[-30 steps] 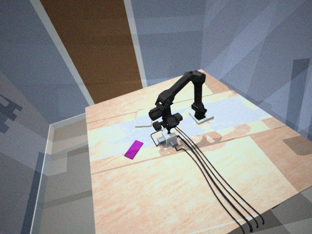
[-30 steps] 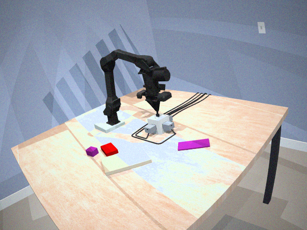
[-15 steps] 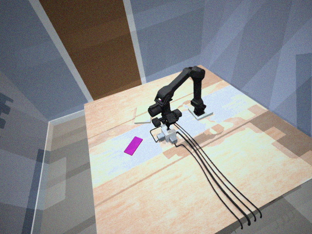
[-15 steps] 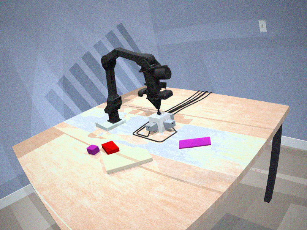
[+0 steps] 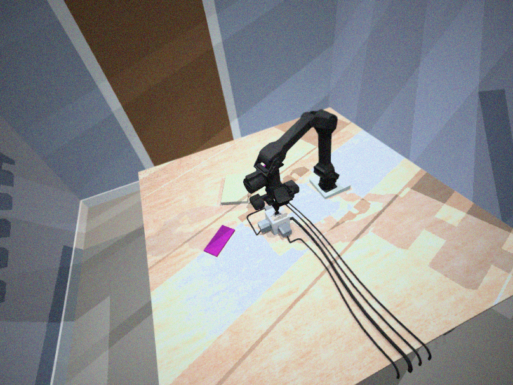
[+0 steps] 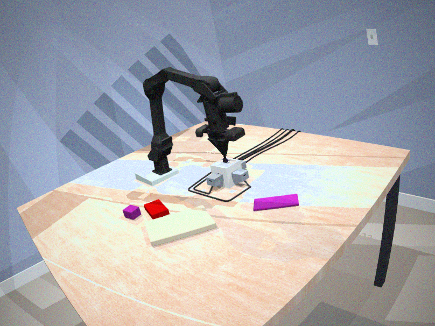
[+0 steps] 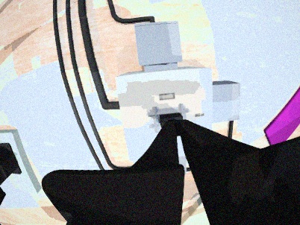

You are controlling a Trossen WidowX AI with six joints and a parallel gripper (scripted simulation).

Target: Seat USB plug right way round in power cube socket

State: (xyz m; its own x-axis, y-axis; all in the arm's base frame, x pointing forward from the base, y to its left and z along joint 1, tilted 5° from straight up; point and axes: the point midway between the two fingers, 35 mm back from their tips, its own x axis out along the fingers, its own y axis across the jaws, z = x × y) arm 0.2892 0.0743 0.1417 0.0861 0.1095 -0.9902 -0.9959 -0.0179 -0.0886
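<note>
The USB plug is 10 mm below my gripper tip. The rest, counted from my gripper tip: pale flat board: 80 mm ahead, 310 mm to the right, 100 mm below; then red block: 70 mm behind, 280 mm to the right, 90 mm below; then purple flat slab: 250 mm ahead, 50 mm to the right, 100 mm below.
</note>
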